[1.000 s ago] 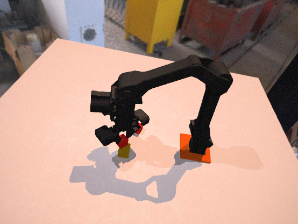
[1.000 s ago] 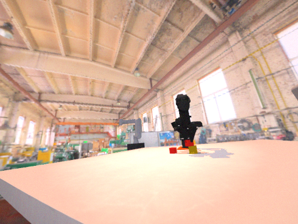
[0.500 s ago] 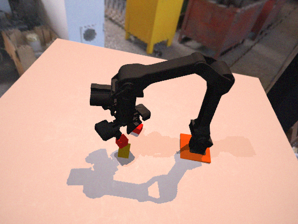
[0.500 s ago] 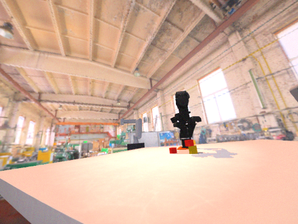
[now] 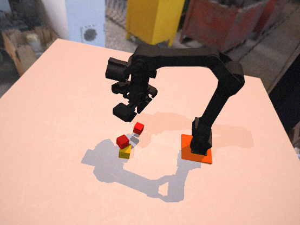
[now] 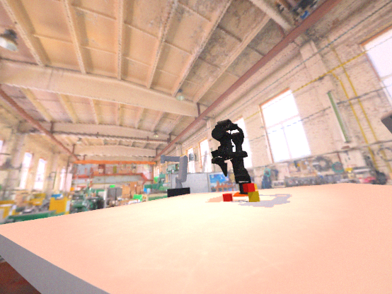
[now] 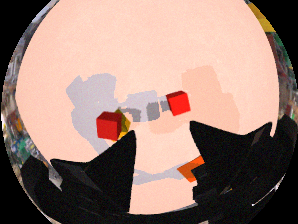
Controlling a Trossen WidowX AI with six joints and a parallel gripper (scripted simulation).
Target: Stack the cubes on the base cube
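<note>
Now: gripper tip 9 cm to the right of the yellow base cube, 9 cm above it and 1 cm short of it.
</note>
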